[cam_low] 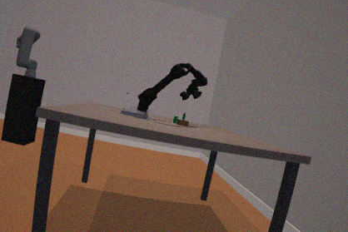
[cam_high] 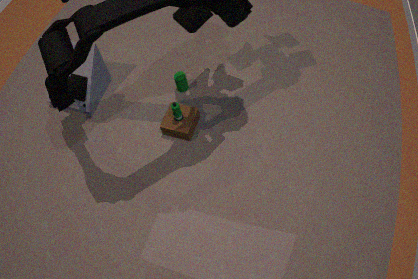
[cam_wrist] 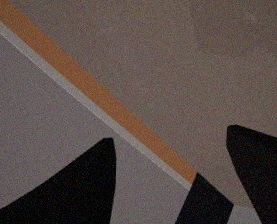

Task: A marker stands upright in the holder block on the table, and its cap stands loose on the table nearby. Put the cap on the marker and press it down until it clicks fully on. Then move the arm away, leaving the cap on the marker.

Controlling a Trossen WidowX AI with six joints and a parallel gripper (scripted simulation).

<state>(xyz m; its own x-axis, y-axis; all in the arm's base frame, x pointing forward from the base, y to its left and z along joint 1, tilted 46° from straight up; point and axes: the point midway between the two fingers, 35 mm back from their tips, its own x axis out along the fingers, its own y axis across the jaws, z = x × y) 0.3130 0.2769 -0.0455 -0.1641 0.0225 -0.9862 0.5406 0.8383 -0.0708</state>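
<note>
Now: gripper tip 170 mm above the green marker cap, 140 mm to the left of it and 60 mm past it.
</note>
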